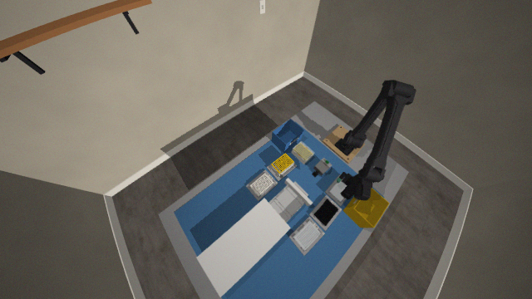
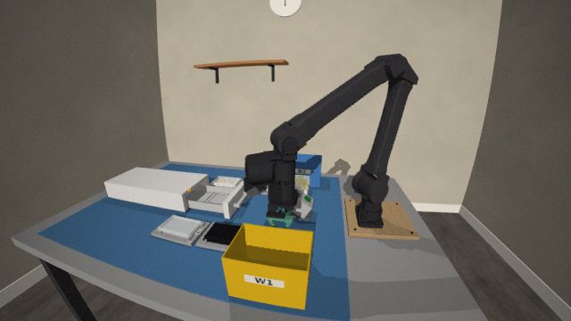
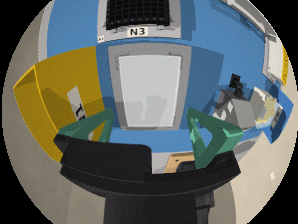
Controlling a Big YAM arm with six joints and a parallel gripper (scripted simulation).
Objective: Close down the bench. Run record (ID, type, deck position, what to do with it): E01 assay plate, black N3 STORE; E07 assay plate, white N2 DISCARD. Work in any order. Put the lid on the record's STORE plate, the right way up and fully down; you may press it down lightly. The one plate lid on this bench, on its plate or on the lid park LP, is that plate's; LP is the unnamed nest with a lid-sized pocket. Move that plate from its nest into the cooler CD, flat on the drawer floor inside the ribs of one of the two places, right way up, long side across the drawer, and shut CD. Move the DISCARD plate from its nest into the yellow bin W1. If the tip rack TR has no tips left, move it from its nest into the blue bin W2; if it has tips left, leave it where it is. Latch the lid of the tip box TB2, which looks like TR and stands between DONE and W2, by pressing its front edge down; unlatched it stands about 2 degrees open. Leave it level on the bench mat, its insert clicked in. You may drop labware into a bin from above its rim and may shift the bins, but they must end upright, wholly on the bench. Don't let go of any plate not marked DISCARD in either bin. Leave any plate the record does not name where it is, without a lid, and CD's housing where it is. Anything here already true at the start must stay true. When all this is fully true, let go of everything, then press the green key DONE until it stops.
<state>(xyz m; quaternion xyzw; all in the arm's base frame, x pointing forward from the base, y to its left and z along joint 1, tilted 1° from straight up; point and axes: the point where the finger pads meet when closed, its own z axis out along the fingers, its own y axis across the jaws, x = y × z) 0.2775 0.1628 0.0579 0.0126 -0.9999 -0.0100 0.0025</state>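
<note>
The grey plate lid lies 5 cm below my hand. The rest, counted from my hand: grey lid park nest: 6 cm below; then done key block: 3 cm behind, 17 cm to the right, 2 cm below; then yellow bin W1: 16 cm to the left, 3 cm below.
</note>
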